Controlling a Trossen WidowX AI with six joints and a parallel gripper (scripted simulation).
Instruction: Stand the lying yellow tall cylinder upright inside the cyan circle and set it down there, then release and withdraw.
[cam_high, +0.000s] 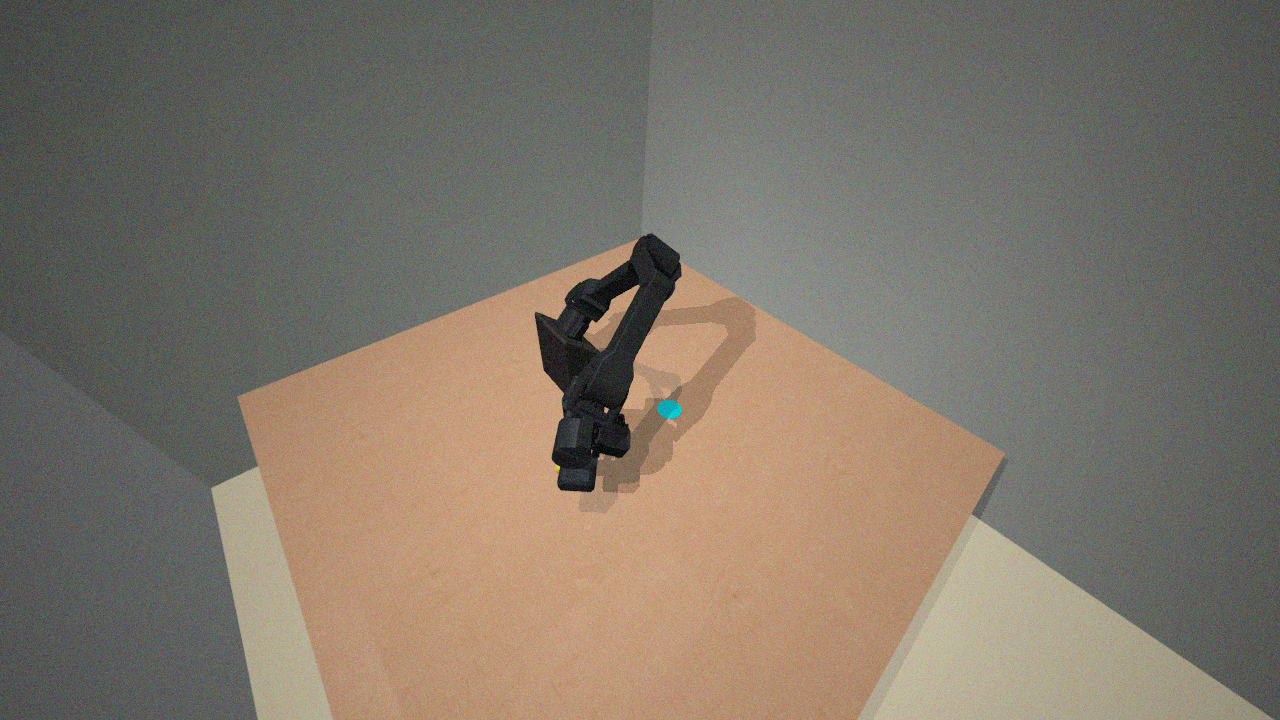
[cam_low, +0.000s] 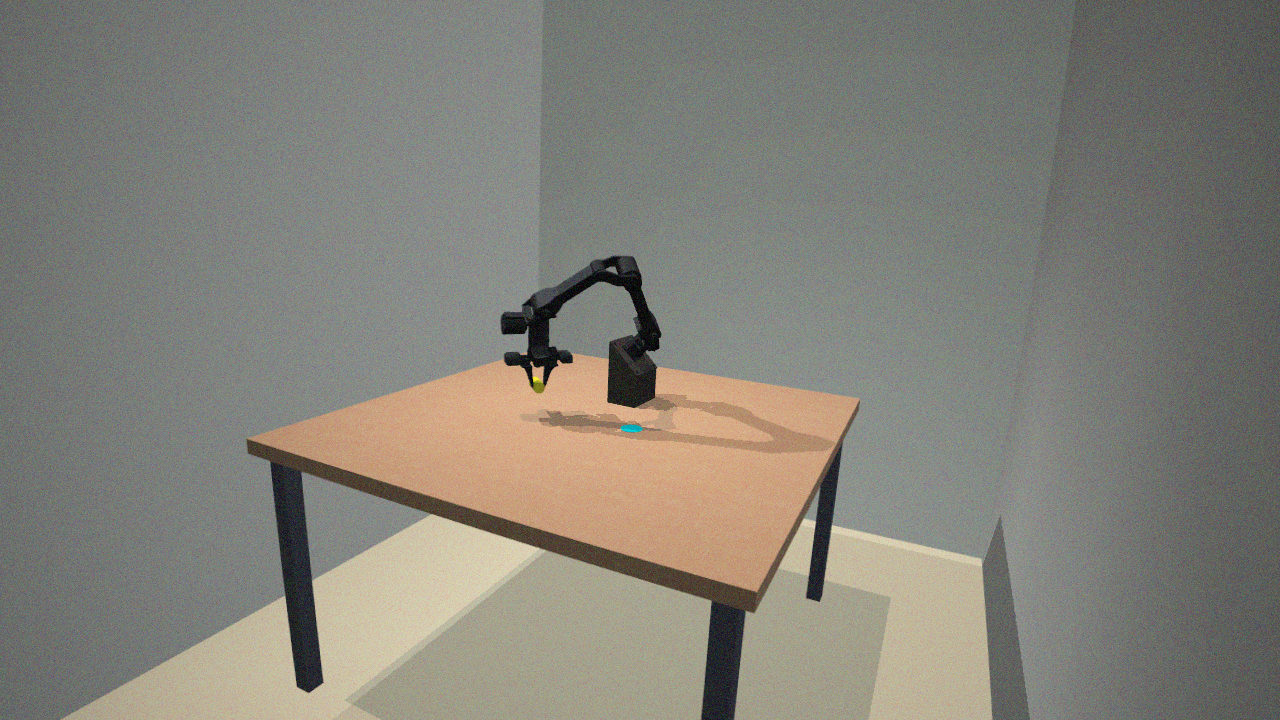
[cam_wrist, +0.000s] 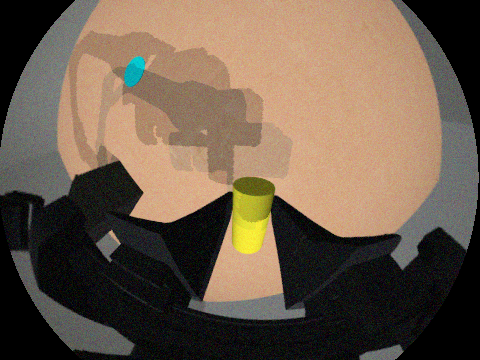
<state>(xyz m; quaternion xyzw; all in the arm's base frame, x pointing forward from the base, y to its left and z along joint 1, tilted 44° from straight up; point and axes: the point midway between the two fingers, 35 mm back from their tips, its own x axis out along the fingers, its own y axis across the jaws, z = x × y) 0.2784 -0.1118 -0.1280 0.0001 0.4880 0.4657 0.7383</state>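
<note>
My gripper tip is now 30 mm past the cyan circle, 280 mm to the right of it and 80 mm above it. Also, from my gripper tip: yellow tall cylinder: 10 mm behind, 10 mm to the right.
</note>
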